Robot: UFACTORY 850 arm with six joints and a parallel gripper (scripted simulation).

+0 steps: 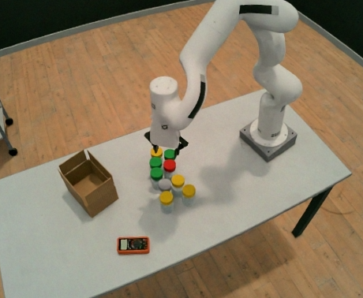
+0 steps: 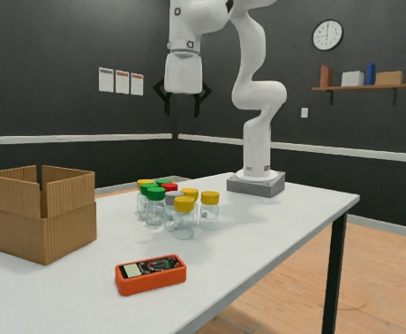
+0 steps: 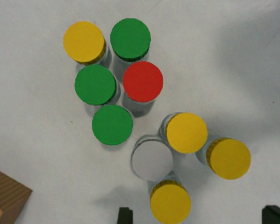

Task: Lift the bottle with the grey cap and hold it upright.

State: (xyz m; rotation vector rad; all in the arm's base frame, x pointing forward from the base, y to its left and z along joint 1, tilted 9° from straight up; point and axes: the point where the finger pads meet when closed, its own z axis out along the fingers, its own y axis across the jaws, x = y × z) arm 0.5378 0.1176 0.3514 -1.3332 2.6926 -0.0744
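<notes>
Now: the grey-capped bottle 10 mm ahead of my hand, 10 mm to the right of it and 290 mm below it. Also, from my hand: red-capped bottle: 40 mm behind, 100 mm to the right, 290 mm below; then orange multimeter: 220 mm ahead, 170 mm to the left, 320 mm below.
</notes>
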